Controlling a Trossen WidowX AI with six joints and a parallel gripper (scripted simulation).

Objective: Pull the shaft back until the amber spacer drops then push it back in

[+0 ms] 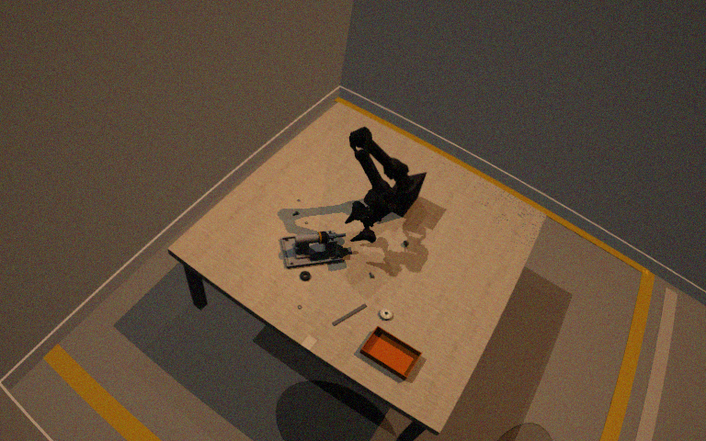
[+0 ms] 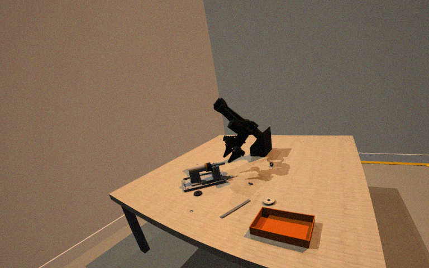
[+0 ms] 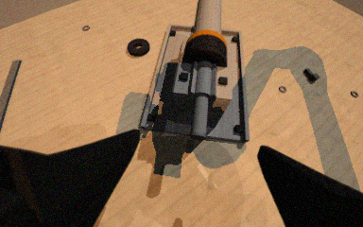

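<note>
My gripper tip is 60 mm to the left of the grey shaft, 60 mm short of it and 20 mm above it. Round my gripper tip: dark spacer (70 mm ahead, 60 mm to the right, 20 mm below); grey bar (270 mm ahead, 200 mm to the left, 100 mm below); amber spacer (90 mm ahead, 80 mm to the right, 20 mm below).
</note>
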